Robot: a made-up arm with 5 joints. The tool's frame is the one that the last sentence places.
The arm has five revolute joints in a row. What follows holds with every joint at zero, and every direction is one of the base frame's. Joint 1 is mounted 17.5 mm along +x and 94.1 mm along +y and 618.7 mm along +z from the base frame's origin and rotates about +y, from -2.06 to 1.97 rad. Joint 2 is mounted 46 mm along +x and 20.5 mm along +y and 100.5 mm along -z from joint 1 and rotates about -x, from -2.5 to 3.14 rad. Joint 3 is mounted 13.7 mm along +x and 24.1 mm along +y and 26.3 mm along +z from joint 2 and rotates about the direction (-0.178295, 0.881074, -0.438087), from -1.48 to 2.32 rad. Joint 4 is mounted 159.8 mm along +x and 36.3 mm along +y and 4.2 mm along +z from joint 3 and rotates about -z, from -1.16 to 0.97 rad. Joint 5 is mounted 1.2 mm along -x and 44 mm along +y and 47.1 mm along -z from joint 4 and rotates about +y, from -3.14 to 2.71 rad. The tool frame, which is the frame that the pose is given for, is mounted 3.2 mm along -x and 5 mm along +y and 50 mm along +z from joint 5; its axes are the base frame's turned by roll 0.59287, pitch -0.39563 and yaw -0.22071 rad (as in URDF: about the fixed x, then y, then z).
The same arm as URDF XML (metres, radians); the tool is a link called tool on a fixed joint. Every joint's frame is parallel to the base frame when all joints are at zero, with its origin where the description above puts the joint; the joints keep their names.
<robot name="arm">
  <link name="base"/>
  <link name="link1"/>
  <link name="link2"/>
  <link name="link3"/>
  <link name="link4"/>
  <link name="link5"/>
  <link name="tool"/>
  <joint name="joint 1" type="revolute">
    <parent link="base"/>
    <child link="link1"/>
    <origin xyz="0.0175 0.0941 0.6187" rpy="0.0000 0.0000 0.0000"/>
    <axis xyz="0 1 0"/>
    <limit lower="-2.0600" upper="1.9700"/>
  </joint>
  <joint name="joint 2" type="revolute">
    <parent link="link1"/>
    <child link="link2"/>
    <origin xyz="0.0460 0.0205 -0.1005" rpy="0.0000 0.0000 0.0000"/>
    <axis xyz="-1 0 0"/>
    <limit lower="-2.5000" upper="3.1400"/>
  </joint>
  <joint name="joint 3" type="revolute">
    <parent link="link2"/>
    <child link="link3"/>
    <origin xyz="0.0137 0.0241 0.0263" rpy="0.0000 0.0000 0.0000"/>
    <axis xyz="-0.178295 0.881074 -0.438087"/>
    <limit lower="-1.4800" upper="2.3200"/>
  </joint>
  <joint name="joint 4" type="revolute">
    <parent link="link3"/>
    <child link="link4"/>
    <origin xyz="0.1598 0.0363 0.0042" rpy="0.0000 0.0000 0.0000"/>
    <axis xyz="0 0 -1"/>
    <limit lower="-1.1600" upper="0.9700"/>
  </joint>
  <joint name="joint 5" type="revolute">
    <parent link="link4"/>
    <child link="link5"/>
    <origin xyz="-0.0012 0.0440 -0.0471" rpy="0.0000 0.0000 0.0000"/>
    <axis xyz="0 1 0"/>
    <limit lower="-3.1400" upper="2.7100"/>
  </joint>
  <joint name="tool_fixed" type="fixed">
    <parent link="link5"/>
    <child link="tool"/>
    <origin xyz="-0.0032 0.0050 0.0500" rpy="0.5929 -0.3956 -0.2207"/>
  </joint>
</robot>

